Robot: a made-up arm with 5 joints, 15 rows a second.
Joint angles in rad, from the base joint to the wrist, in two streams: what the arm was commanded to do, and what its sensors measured. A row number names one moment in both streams.
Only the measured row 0 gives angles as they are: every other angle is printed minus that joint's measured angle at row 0.
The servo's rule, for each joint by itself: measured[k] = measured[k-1] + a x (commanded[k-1-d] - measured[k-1]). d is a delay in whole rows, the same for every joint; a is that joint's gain. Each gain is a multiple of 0.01, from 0.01 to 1. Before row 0 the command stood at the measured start. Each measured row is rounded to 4 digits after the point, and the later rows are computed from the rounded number. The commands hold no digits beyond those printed.
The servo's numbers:
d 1
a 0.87 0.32 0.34 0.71 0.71
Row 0, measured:
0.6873, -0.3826, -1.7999, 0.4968, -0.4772
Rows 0 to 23, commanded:
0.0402, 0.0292, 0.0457, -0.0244, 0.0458
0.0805, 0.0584, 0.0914, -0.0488, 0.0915
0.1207, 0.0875, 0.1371, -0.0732, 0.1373
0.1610, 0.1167, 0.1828, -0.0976, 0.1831
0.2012, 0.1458, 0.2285, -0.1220, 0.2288
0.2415, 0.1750, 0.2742, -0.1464, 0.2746
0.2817, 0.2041, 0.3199, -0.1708, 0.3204
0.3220, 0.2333, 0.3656, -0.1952, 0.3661
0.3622, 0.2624, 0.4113, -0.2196, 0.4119
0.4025, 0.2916, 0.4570, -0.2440, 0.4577
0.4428, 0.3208, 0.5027, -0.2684, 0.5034
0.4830, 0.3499, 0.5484, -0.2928, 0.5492
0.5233, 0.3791, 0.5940, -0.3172, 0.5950
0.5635, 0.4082, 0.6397, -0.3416, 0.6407
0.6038, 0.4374, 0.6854, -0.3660, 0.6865
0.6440, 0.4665, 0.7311, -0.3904, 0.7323
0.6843, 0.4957, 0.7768, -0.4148, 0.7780
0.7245, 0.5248, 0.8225, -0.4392, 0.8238
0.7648, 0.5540, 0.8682, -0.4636, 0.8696
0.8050, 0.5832, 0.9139, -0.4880, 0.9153
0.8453, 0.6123, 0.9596, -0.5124, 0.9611
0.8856, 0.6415, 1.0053, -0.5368, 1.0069
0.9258, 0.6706, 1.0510, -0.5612, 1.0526
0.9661, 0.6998, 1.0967, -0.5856, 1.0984
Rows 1 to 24, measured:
0.0000, 0.0000, 0.0000, 0.0000, 0.0000
0.0350, 0.0093, 0.0155, -0.0173, 0.0325
0.0746, 0.0250, 0.0413, -0.0397, 0.0744
0.1147, 0.0450, 0.0739, -0.0635, 0.1191
0.1550, 0.0679, 0.1109, -0.0877, 0.1645
0.1952, 0.0928, 0.1509, -0.1121, 0.2102
0.2355, 0.1191, 0.1928, -0.1365, 0.2559
0.2757, 0.1463, 0.2360, -0.1609, 0.3017
0.3160, 0.1741, 0.2801, -0.1853, 0.3474
0.3562, 0.2024, 0.3247, -0.2097, 0.3932
0.3965, 0.2309, 0.3697, -0.2341, 0.4390
0.4368, 0.2597, 0.4149, -0.2585, 0.4847
0.4770, 0.2886, 0.4603, -0.2829, 0.5305
0.5173, 0.3176, 0.5058, -0.3073, 0.5763
0.5575, 0.3466, 0.5513, -0.3317, 0.6220
0.5978, 0.3757, 0.5969, -0.3561, 0.6678
0.6380, 0.4048, 0.6425, -0.3805, 0.7136
0.6783, 0.4339, 0.6882, -0.4049, 0.7593
0.7185, 0.4630, 0.7339, -0.4293, 0.8051
0.7588, 0.4921, 0.7796, -0.4537, 0.8509
0.7990, 0.5213, 0.8253, -0.4781, 0.8966
0.8393, 0.5504, 0.8710, -0.5025, 0.9424
0.8796, 0.5796, 0.9167, -0.5269, 0.9882
0.9198, 0.6087, 0.9624, -0.5513, 1.0339

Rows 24 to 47, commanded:
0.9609, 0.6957, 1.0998, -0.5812, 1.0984
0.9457, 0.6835, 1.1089, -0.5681, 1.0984
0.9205, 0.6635, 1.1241, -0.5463, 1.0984
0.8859, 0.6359, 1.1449, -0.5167, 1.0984
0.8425, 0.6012, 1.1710, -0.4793, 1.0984
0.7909, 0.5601, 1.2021, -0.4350, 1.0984
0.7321, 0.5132, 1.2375, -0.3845, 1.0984
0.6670, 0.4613, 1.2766, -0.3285, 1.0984
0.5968, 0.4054, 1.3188, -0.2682, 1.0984
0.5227, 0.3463, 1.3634, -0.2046, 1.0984
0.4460, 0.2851, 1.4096, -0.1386, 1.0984
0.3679, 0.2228, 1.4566, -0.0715, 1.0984
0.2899, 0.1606, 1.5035, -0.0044, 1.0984
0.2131, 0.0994, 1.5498, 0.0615, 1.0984
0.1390, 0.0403, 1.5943, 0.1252, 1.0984
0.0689, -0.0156, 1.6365, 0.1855, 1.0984
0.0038, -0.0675, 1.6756, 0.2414, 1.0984
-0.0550, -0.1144, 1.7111, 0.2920, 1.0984
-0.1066, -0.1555, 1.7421, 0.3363, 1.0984
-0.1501, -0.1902, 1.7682, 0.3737, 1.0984
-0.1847, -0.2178, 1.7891, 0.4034, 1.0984
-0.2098, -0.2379, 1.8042, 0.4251, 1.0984
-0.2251, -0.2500, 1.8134, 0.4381, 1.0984
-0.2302, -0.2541, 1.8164, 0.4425, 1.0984
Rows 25 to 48, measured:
0.9601, 0.6379, 1.0081, -0.5757, 1.0797
0.9608, 0.6564, 1.0393, -0.5796, 1.0930
0.9477, 0.6651, 1.0630, -0.5714, 1.0968
0.9240, 0.6646, 1.0838, -0.5536, 1.0979
0.8909, 0.6554, 1.1046, -0.5274, 1.0983
0.8488, 0.6381, 1.1272, -0.4932, 1.0984
0.7984, 0.6131, 1.1527, -0.4519, 1.0984
0.7407, 0.5811, 1.1815, -0.4040, 1.0984
0.6766, 0.5428, 1.2138, -0.3504, 1.0984
0.6072, 0.4988, 1.2495, -0.2920, 1.0984
0.5337, 0.4500, 1.2882, -0.2299, 1.0984
0.4574, 0.3972, 1.3295, -0.1651, 1.0984
0.3795, 0.3414, 1.3727, -0.0986, 1.0984
0.3015, 0.2835, 1.4172, -0.0317, 1.0984
0.2246, 0.2246, 1.4623, 0.0345, 1.0984
0.1501, 0.1656, 1.5072, 0.0989, 1.0984
0.0795, 0.1076, 1.5512, 0.1604, 1.0984
0.0136, 0.0516, 1.5935, 0.2179, 1.0984
-0.0461, -0.0015, 1.6335, 0.2705, 1.0984
-0.0987, -0.0508, 1.6704, 0.3172, 1.0984
-0.1434, -0.0954, 1.7037, 0.3573, 1.0984
-0.1793, -0.1346, 1.7327, 0.3900, 1.0984
-0.2058, -0.1677, 1.7570, 0.4149, 1.0984
-0.2226, -0.1940, 1.7762, 0.4314, 1.0984

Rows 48 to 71, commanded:
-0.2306, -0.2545, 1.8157, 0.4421, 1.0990
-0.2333, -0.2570, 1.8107, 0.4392, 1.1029
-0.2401, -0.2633, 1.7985, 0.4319, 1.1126
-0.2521, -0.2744, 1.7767, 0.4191, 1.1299
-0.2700, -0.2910, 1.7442, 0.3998, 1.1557
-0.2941, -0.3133, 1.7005, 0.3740, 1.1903
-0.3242, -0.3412, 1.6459, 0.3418, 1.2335
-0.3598, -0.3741, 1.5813, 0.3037, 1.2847
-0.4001, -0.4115, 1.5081, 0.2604, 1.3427
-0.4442, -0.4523, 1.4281, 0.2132, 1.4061
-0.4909, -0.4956, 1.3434, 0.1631, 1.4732
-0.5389, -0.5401, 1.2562, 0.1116, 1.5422
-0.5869, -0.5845, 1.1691, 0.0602, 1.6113
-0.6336, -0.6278, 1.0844, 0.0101, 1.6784
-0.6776, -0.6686, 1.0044, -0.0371, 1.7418
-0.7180, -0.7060, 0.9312, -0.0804, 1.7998
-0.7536, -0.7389, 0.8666, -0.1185, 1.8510
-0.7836, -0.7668, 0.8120, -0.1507, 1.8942
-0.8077, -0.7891, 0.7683, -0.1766, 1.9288
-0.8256, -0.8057, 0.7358, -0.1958, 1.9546
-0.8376, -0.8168, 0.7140, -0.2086, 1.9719
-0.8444, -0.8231, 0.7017, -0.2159, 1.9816
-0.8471, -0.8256, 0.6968, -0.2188, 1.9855
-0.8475, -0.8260, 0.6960, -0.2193, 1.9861
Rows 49 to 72, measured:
-0.2292, -0.2132, 1.7899, 0.4393, 1.0984
-0.2304, -0.2264, 1.7987, 0.4413, 1.0988
-0.2329, -0.2362, 1.8028, 0.4398, 1.1017
-0.2392, -0.2449, 1.8013, 0.4342, 1.1094
-0.2504, -0.2543, 1.7929, 0.4235, 1.1240
-0.2675, -0.2660, 1.7763, 0.4067, 1.1465
-0.2906, -0.2811, 1.7505, 0.3835, 1.1776
-0.3198, -0.3003, 1.7149, 0.3539, 1.2173
-0.3546, -0.3239, 1.6695, 0.3183, 1.2652
-0.3942, -0.3519, 1.6146, 0.2772, 1.3202
-0.4377, -0.3840, 1.5512, 0.2318, 1.3812
-0.4840, -0.4197, 1.4805, 0.1830, 1.4465
-0.5318, -0.4582, 1.4042, 0.1323, 1.5144
-0.5797, -0.4986, 1.3243, 0.0811, 1.5832
-0.6266, -0.5399, 1.2427, 0.0307, 1.6508
-0.6710, -0.5811, 1.1617, -0.0174, 1.7154
-0.7119, -0.6211, 1.0833, -0.0621, 1.7753
-0.7482, -0.6588, 1.0096, -0.1021, 1.8290
-0.7790, -0.6934, 0.9424, -0.1366, 1.8753
-0.8040, -0.7240, 0.8832, -0.1650, 1.9133
-0.8228, -0.7501, 0.8331, -0.1869, 1.9426
-0.8357, -0.7714, 0.7926, -0.2023, 1.9634
-0.8433, -0.7879, 0.7617, -0.2120, 1.9763
-0.8466, -0.8000, 0.7396, -0.2168, 1.9828

